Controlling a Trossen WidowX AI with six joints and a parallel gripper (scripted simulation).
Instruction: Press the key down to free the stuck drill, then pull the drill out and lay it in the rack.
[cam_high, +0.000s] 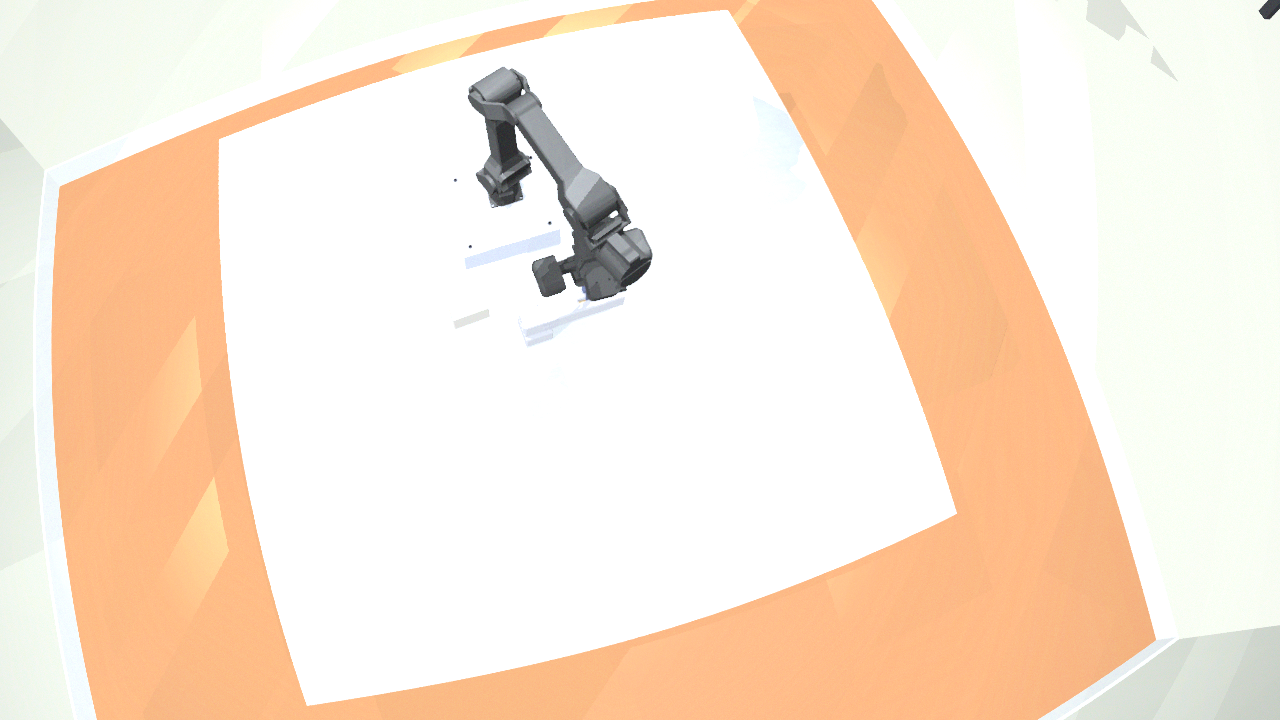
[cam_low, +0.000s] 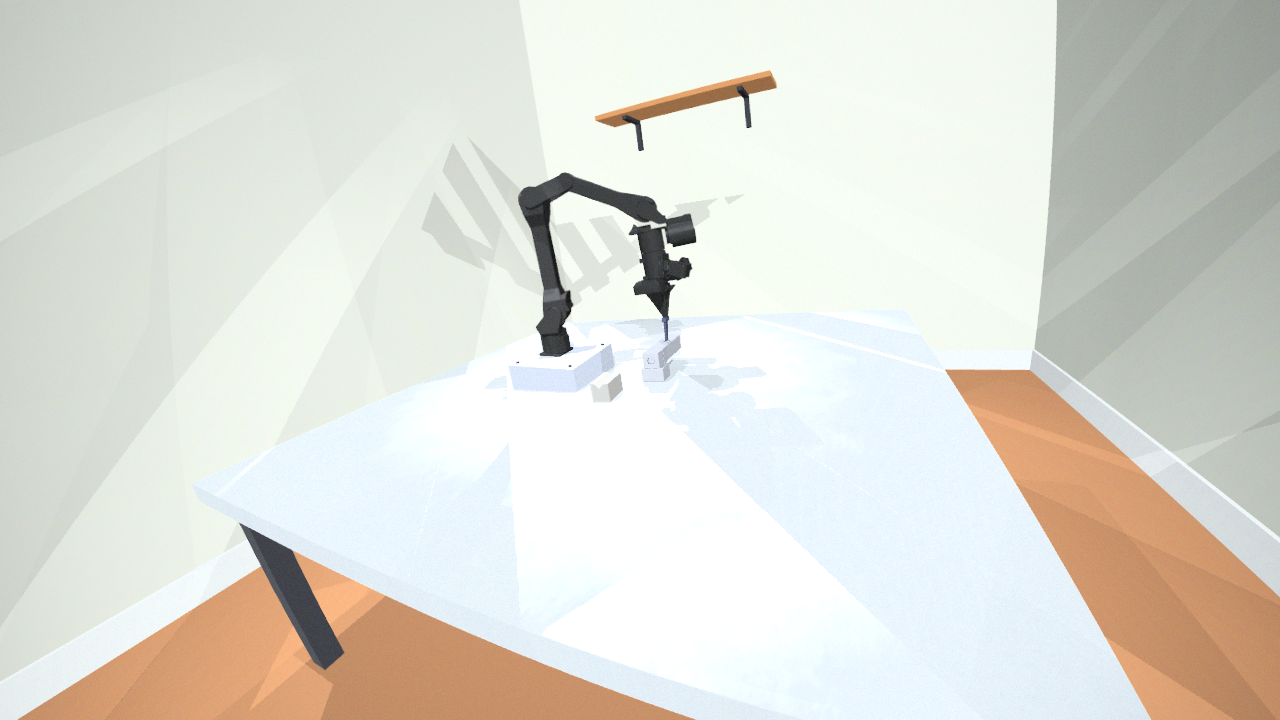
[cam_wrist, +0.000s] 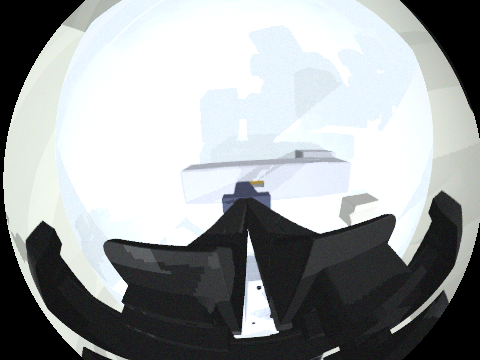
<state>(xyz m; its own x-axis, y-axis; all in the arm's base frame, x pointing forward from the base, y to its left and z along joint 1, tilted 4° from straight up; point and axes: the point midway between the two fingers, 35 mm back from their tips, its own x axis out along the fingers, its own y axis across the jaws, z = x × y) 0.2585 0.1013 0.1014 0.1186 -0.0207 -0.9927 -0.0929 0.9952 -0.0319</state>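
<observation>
My gripper tip is now 6 cm to the left of the yellow drill and 7 cm above it. Round my gripper tip: blue key: 3 cm below; then grey rack: 6 cm behind, 21 cm to the right, 10 cm below; then pale holder block: 4 cm to the right, 8 cm below.
</observation>
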